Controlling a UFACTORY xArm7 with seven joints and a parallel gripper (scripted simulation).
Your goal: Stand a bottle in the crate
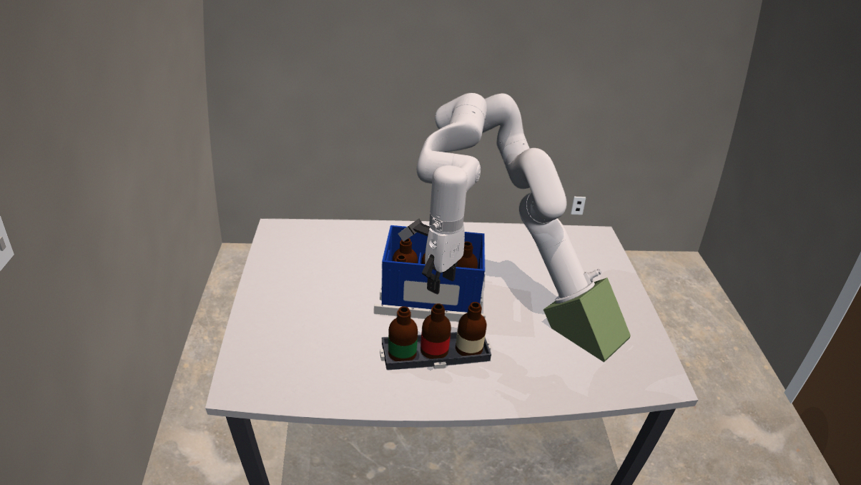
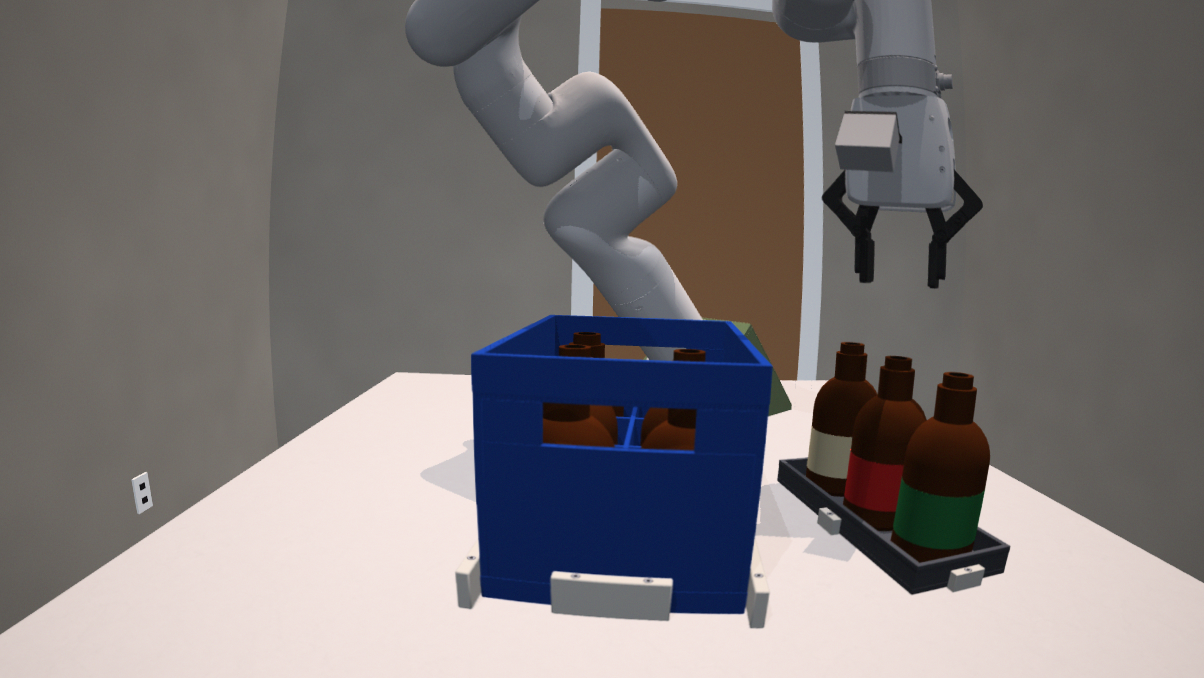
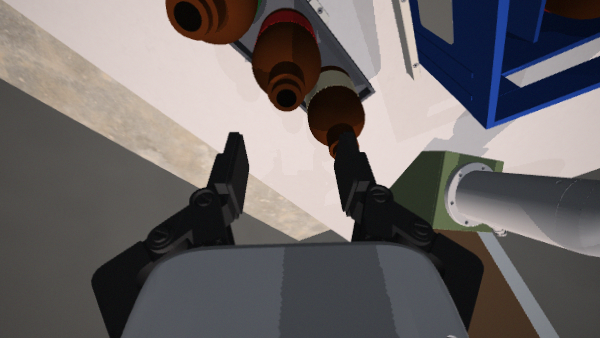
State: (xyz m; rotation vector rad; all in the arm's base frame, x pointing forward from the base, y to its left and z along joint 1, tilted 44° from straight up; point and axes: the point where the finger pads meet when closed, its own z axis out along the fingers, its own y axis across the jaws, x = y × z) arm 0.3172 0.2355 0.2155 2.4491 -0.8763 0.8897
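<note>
Right now the red-labelled bottle is 160 mm below my hand. The rest, counted from my hand: blue crate 230 mm to the right, 160 mm below, 50 mm behind; dark tray 230 mm below.
</note>
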